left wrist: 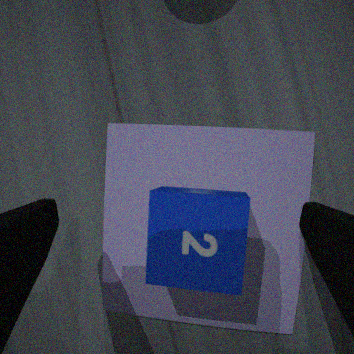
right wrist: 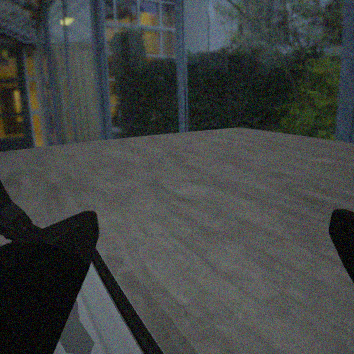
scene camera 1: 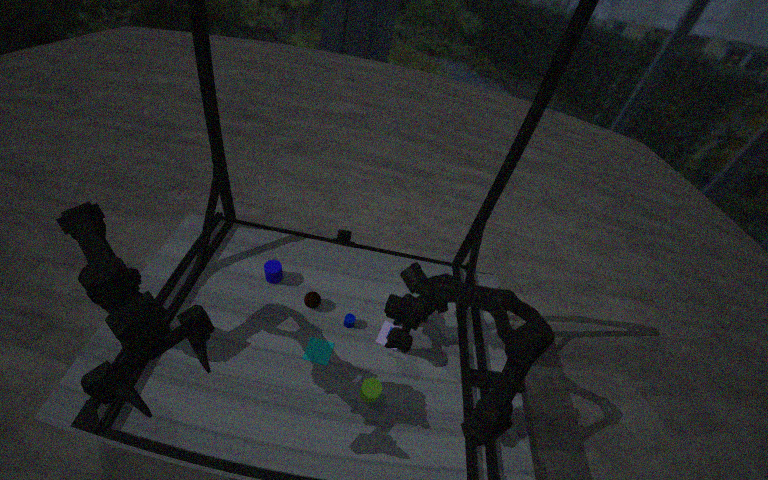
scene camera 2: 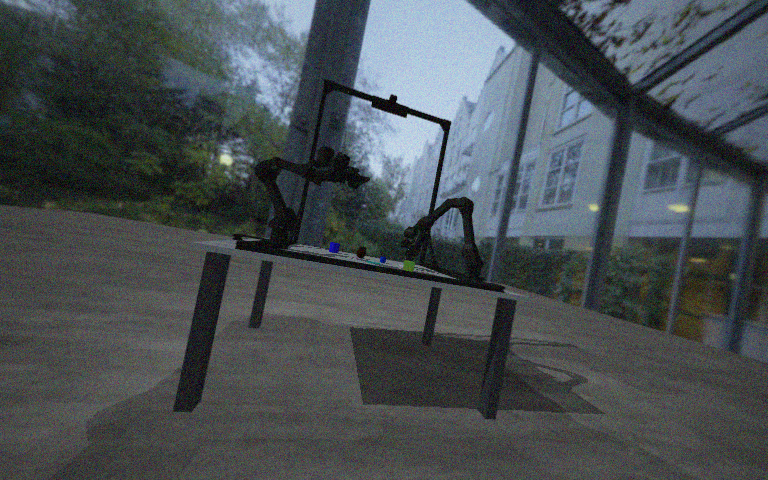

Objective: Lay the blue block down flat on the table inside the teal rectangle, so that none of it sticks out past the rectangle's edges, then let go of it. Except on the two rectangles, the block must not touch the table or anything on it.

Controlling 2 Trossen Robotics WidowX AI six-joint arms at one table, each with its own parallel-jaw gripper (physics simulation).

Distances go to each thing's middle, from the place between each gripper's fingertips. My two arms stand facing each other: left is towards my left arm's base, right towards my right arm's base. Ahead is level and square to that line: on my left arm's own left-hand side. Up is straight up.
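The pale lilac rectangle (left wrist: 274,167) is where I see it, 10 mm to the left of my left hand and 10 mm below it. Going by its middle, the rectangle is nearer to my left hand than to my right hand.
Measured from my right hand, the rectangle is 340 mm below, 380 mm behind and 310 mm to the left of it.
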